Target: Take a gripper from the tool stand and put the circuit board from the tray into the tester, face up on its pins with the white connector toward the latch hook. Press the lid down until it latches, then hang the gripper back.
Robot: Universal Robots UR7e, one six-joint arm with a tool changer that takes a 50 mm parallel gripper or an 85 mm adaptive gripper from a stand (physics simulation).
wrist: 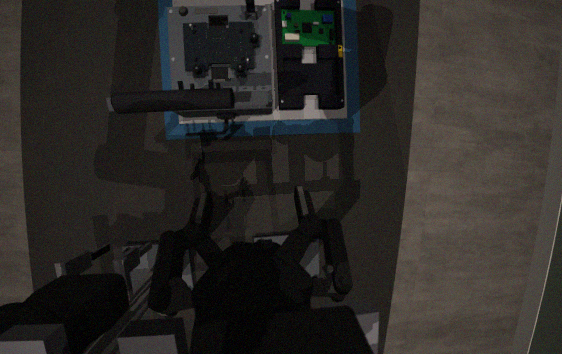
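The green circuit board lies face up in the upper pocket of the black tray, its white connector at the board's lower left. The tester stands left of the tray, with its dark board nest uncovered. The latch hook is at its top edge. The lid is raised, and its thick dark handle bar crosses the tester's lower part. My gripper, the adaptive one with jointed fingers, is open and empty, below the tester and tray in the view.
A blue mat lies under the tester and tray. Parts of the tool stand show beside and below my gripper. A dark tool-like body is at the lower left, beside metal stand parts. Deep shadows blur the details there.
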